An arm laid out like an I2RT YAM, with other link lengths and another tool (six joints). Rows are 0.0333 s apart.
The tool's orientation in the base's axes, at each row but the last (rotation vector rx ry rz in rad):
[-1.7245, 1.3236, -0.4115]
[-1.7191, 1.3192, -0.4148]
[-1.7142, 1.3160, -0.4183]
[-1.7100, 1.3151, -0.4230]
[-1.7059, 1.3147, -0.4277]
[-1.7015, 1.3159, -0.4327]
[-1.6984, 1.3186, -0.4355]
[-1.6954, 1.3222, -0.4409]
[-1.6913, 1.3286, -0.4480]
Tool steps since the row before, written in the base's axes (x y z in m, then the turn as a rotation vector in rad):
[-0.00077, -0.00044, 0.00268, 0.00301, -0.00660, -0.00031]
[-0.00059, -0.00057, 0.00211, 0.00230, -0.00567, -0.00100]
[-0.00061, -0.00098, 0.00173, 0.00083, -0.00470, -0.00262]
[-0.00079, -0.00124, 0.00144, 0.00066, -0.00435, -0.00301]
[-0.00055, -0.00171, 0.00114, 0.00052, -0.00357, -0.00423]
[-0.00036, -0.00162, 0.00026, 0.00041, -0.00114, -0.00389]
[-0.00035, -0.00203, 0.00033, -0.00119, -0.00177, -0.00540]
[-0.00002, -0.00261, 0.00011, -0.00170, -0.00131, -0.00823]
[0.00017, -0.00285, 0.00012, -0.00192, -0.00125, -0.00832]
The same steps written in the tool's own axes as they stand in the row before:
[-0.00056, -0.00168, -0.00220, 0.00710, -0.00137, -0.00064]
[-0.00023, -0.00134, -0.00181, 0.00618, -0.00042, -0.00036]
[0.00022, -0.00102, -0.00180, 0.00516, 0.00173, -0.00012]
[0.00046, -0.00069, -0.00189, 0.00488, 0.00214, 0.00012]
[0.00105, -0.00058, -0.00176, 0.00443, 0.00321, 0.00101]
[0.00126, 0.00002, -0.00111, 0.00213, 0.00296, 0.00183]
[0.00161, -0.00005, -0.00132, 0.00248, 0.00512, 0.00117]
[0.00232, -0.00005, -0.00121, 0.00257, 0.00773, 0.00246]
[0.00261, -0.00018, -0.00116, 0.00246, 0.00793, 0.00237]

